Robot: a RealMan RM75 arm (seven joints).
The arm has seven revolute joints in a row. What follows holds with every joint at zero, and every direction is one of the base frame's. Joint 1 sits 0.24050 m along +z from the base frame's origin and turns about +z. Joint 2 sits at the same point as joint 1 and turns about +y. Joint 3 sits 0.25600 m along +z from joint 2 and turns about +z. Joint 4 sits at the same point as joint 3 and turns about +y. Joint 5 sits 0.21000 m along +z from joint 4 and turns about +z. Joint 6 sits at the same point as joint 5 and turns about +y. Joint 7 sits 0.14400 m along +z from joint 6 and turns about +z. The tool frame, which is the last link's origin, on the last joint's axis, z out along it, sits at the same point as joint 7; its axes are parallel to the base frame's.
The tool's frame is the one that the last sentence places.
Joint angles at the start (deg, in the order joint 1, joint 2, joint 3, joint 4, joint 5, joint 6, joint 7): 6.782 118.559 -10.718 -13.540 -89.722 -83.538 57.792
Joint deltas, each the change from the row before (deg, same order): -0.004 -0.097 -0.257 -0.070 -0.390 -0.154 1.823; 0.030 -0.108 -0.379 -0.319 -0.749 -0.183 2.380; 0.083 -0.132 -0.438 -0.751 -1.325 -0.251 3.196; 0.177 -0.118 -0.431 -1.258 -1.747 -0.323 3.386; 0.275 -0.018 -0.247 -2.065 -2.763 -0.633 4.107
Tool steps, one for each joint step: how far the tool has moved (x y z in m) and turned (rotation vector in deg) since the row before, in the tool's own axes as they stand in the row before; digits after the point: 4 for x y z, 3 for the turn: 0.0003 0.0006 0.0001 -0.487 0.430 1.588; 0.0002 0.0009 0.0004 -0.768 0.804 1.829; -0.0002 0.0009 0.0007 -1.092 1.325 2.116; -0.0011 0.0008 0.0012 -1.274 1.693 1.755; -0.0017 0.0015 0.0015 -1.667 2.430 1.680
